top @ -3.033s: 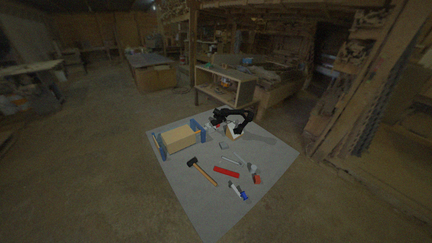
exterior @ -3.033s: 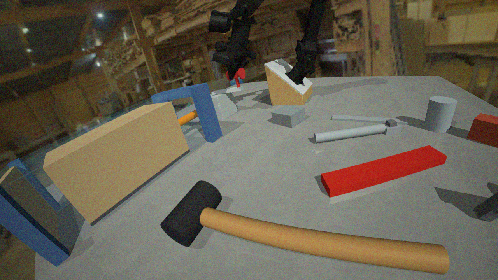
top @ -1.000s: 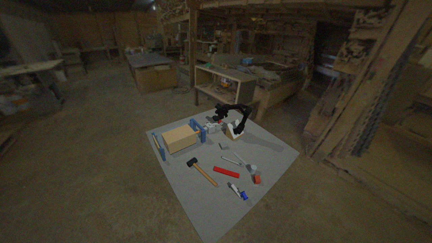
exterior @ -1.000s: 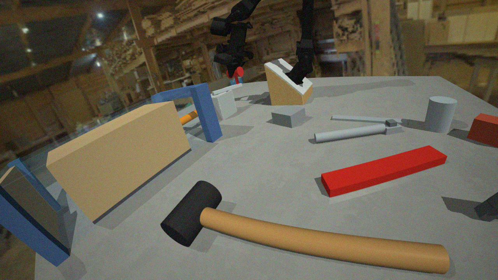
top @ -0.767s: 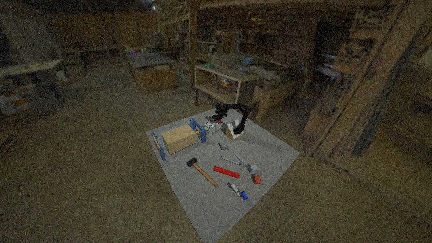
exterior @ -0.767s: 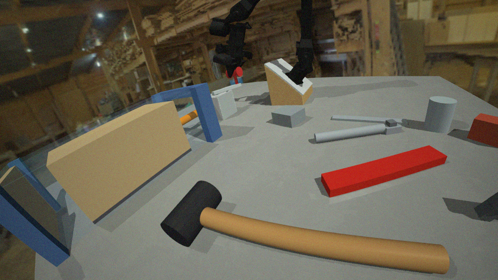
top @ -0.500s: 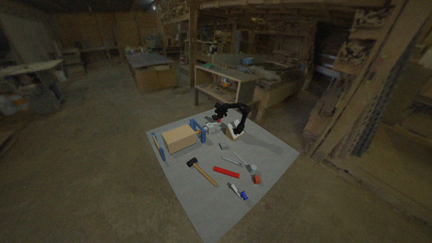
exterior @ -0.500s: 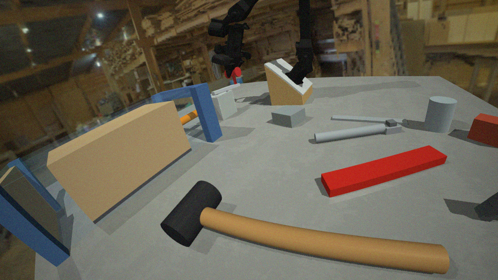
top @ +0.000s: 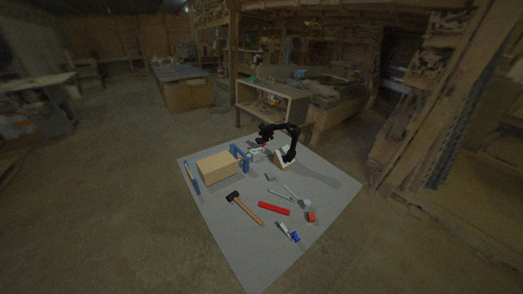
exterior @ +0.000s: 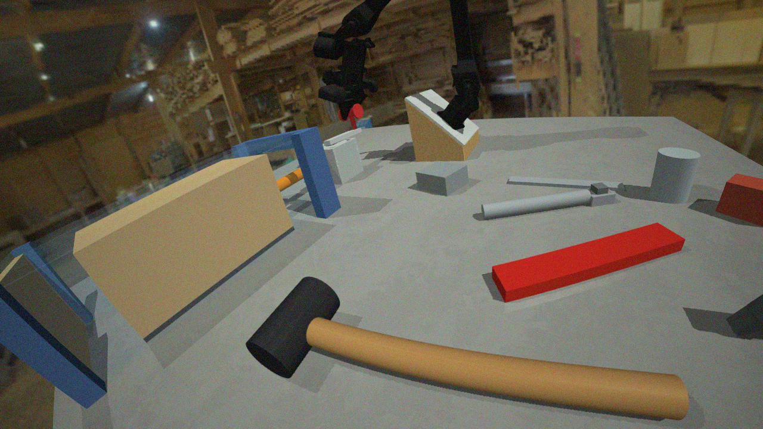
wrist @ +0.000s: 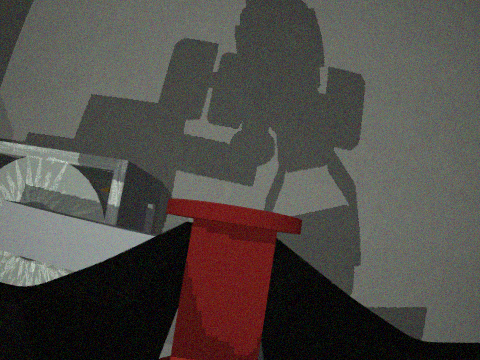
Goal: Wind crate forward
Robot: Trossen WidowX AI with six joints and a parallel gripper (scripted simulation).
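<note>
My gripper tip is now 4 cm short of the winch handle with red knob, 2 cm to the right of it and 3 cm above it. The rest, counted from my gripper tip: grey block 11 cm ahead, 32 cm to the left, 12 cm below; winch 9 cm ahead, 1 cm to the left, 10 cm below; flat grey strip 6 cm ahead, 54 cm to the left, 13 cm below.
</note>
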